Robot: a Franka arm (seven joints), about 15 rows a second.
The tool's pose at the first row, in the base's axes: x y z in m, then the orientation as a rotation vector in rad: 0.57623 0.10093 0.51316 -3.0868 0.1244 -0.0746
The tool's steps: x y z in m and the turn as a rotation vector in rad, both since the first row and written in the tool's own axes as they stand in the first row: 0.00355 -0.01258 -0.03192 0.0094 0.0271 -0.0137; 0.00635 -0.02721 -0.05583 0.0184 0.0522 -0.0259; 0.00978 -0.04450 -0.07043 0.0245 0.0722 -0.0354; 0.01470 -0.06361 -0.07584 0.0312 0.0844 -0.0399; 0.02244 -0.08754 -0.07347 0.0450 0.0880 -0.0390; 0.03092 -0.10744 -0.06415 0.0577 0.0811 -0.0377; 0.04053 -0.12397 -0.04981 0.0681 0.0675 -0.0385; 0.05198 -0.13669 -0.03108 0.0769 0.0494 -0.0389; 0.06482 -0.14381 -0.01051 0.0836 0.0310 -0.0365; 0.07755 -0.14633 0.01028 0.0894 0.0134 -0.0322; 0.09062 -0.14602 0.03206 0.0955 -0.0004 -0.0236; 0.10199 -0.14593 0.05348 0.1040 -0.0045 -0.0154; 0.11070 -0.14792 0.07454 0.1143 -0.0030 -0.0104
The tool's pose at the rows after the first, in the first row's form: 0.57916 0.11159 0.54583 -3.0783 0.1037 -0.1173; 0.58190 0.12474 0.57059 -3.0694 0.0853 -0.1565; 0.58595 0.14095 0.58624 -3.0630 0.0712 -0.1877; 0.59209 0.15931 0.59288 -3.0558 0.0643 -0.2065; 0.60181 0.18261 0.59214 -3.0417 0.0651 -0.2119; 0.61229 0.20219 0.58430 -3.0294 0.0660 -0.2014; 0.62389 0.21857 0.57132 -3.0198 0.0637 -0.1808; 0.63724 0.23122 0.55384 -3.0118 0.0619 -0.1535; 0.65162 0.23828 0.53429 -3.0055 0.0644 -0.1258; 0.66553 0.24077 0.51427 -2.9998 0.0699 -0.0993; 0.67962 0.24047 0.49314 -2.9932 0.0819 -0.0785; 0.69201 0.24051 0.47229 -2.9842 0.0934 -0.0723; 0.70189 0.24282 0.45179 -2.9735 0.1003 -0.0747
